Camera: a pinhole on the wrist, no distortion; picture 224 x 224 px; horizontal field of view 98.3 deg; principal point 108.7 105.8 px. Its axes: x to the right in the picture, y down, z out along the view. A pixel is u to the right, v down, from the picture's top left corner.
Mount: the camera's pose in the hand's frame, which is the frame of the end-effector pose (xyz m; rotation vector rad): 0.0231 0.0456 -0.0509 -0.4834 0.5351 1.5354
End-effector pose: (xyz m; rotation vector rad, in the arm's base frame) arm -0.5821 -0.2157 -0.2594 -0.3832 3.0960 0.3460
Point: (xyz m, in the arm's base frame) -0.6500 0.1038 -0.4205
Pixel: 114.6 115.6
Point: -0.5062 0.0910 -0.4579
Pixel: 99.0 153.5
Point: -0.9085 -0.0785 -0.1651
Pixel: outside the picture
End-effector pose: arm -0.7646 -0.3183 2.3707 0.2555 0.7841 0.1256
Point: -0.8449 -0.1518 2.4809
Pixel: 189.7 205.6
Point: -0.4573 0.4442 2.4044
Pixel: 187.6 47.6
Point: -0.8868 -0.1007 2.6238
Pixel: 170.8 213.3
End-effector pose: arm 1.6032 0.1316 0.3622 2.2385 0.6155 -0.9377
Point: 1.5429 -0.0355 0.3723
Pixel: 62.4 165.2
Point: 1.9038 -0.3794 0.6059
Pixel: 190.4 126.9
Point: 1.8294 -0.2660 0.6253
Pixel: 201.6 145.9
